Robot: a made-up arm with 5 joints.
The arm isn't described. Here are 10 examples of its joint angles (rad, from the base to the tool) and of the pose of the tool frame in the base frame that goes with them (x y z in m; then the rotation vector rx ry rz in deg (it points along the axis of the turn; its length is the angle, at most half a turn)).
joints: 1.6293 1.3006 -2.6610 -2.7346 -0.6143
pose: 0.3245 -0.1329 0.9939 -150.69 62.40 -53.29
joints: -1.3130 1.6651 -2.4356 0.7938 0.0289
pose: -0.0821 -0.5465 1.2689 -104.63 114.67 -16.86
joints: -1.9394 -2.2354 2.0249 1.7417 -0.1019
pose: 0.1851 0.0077 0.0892 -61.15 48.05 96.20
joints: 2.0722 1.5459 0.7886 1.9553 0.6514
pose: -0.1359 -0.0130 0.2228 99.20 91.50 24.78
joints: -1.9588 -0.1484 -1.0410 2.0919 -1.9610
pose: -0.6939 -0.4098 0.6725 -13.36 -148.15 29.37
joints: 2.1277 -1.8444 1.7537 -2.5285 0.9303
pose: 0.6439 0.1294 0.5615 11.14 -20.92 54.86
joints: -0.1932 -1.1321 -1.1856 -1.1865 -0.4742
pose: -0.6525 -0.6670 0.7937 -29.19 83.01 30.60
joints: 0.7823 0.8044 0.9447 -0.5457 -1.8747
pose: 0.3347 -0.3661 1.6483 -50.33 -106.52 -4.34
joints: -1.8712 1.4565 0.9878 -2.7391 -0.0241
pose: -0.2255 -0.0007 0.5087 35.68 -34.92 59.68
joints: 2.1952 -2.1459 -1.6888 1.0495 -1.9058
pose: 0.6287 0.2382 0.7576 61.29 -17.66 58.40
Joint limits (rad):
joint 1: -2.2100..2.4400
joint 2: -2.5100..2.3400
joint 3: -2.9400..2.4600
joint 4: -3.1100..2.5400
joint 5: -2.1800..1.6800
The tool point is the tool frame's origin. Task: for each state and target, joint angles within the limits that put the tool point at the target. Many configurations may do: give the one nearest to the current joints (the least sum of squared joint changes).
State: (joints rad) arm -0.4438 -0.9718 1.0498 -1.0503 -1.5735
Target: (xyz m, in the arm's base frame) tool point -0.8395 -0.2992 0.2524
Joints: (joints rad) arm -0.8150 -0.7499 0.4193 -0.8630 -1.8462
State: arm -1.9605 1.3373 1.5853 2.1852 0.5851
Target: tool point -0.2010 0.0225 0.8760
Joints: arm -1.9507 1.7414 1.3976 2.3323 0.9761
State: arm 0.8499 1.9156 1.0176 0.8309 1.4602
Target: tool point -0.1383 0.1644 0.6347
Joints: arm 1.5645 2.3400 1.3168 1.2484 1.2236
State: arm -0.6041 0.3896 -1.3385 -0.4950 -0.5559
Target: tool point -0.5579 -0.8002 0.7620
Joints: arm -0.6994 0.4197 -1.3605 -1.1282 -0.5776
